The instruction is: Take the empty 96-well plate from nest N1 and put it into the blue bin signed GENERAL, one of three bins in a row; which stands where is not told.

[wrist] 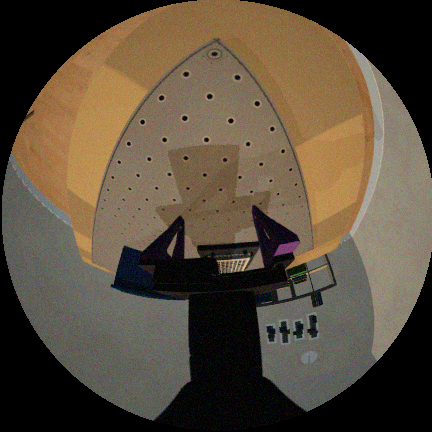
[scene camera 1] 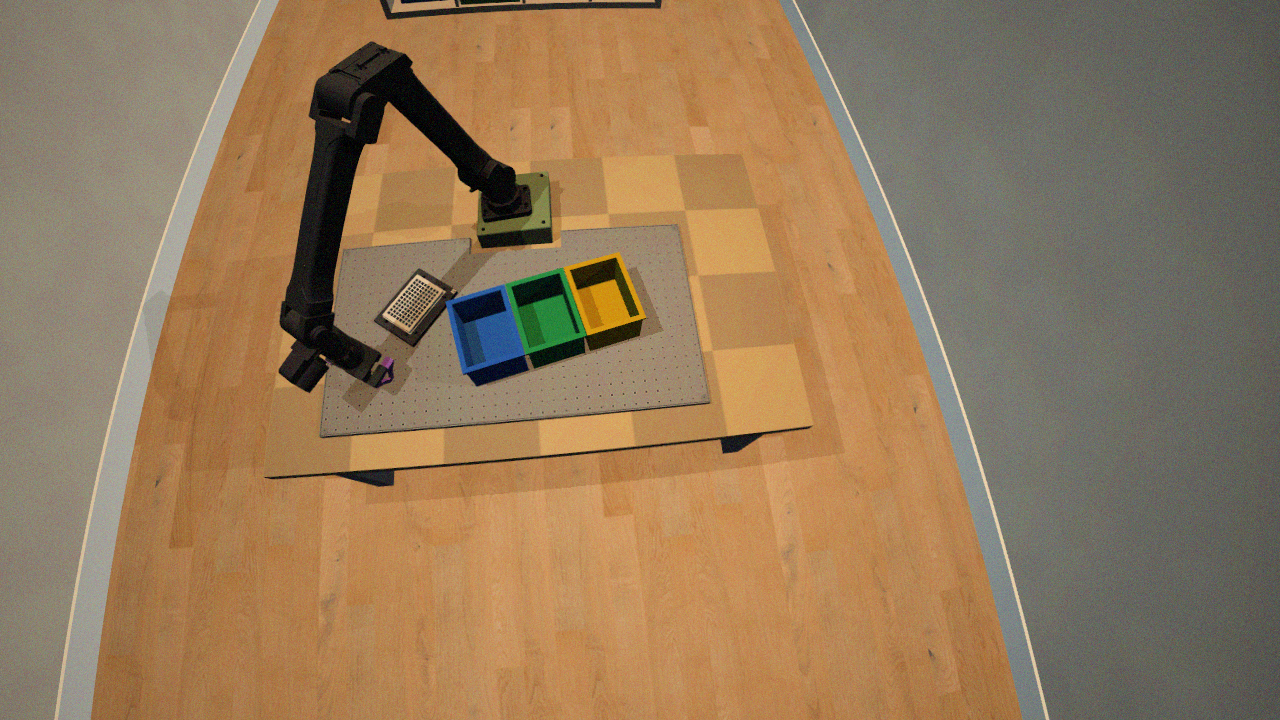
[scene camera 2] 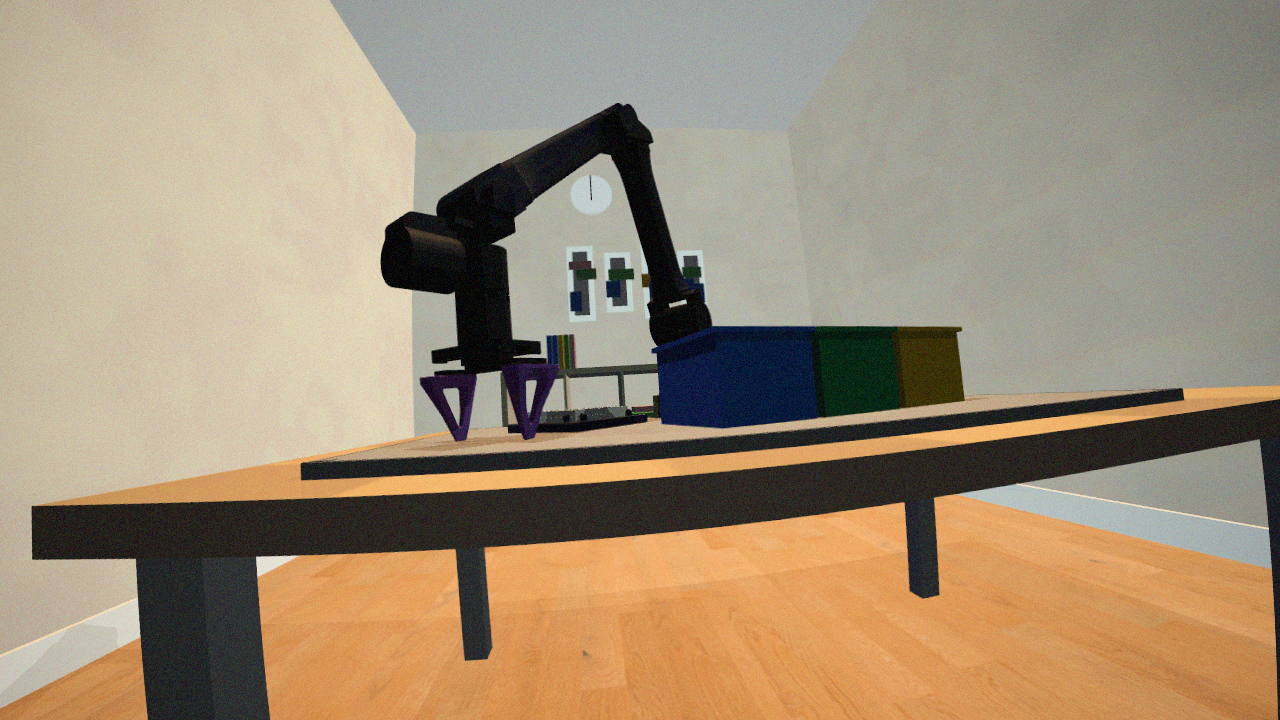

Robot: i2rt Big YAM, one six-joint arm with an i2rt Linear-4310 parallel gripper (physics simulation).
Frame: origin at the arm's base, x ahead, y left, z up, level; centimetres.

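Seen in the pictures: gripper, fingertip midpoint: (wrist: 216, 213) (scene camera 1: 374, 370) (scene camera 2: 493, 440); arm's base, origin of the base link: (scene camera 1: 506, 205).
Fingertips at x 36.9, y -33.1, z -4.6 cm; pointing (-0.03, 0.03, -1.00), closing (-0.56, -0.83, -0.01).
Observation:
Offsets run from my fingertips to a thing's top centre. Level surfaces: height alone.
The pale 96-well plate {dy +9.7, dx -14.4, dz +2.6 cm} (scene camera 1: 415, 302) (wrist: 233, 265) lies in the dark nest {dy +9.7, dx -14.4, dz +2.1 cm} (scene camera 1: 395, 332) (scene camera 2: 581, 425) (wrist: 227, 248) on the left part of the pegboard. My gripper (scene camera 1: 384, 371) (scene camera 2: 494, 437) (wrist: 216, 213) is open and empty, its purple fingers pointing down low above the pegboard. In scene camera 1 it is on the front side of the nest, apart from the plate. The blue bin (scene camera 1: 490, 331) (scene camera 2: 738, 380) (wrist: 132, 267) is the left one of three, right of the nest. No sign is readable on it. The arm hides part of the plate in the wrist view.
The green bin (scene camera 1: 547, 313) (scene camera 2: 856, 371) stands in the middle of the row and the yellow bin (scene camera 1: 606, 300) (scene camera 2: 930, 367) at its right end. The green arm base (scene camera 1: 515, 234) is behind the bins. The pegboard {dz +0.0 cm} (scene camera 1: 626, 389) lies on the table.

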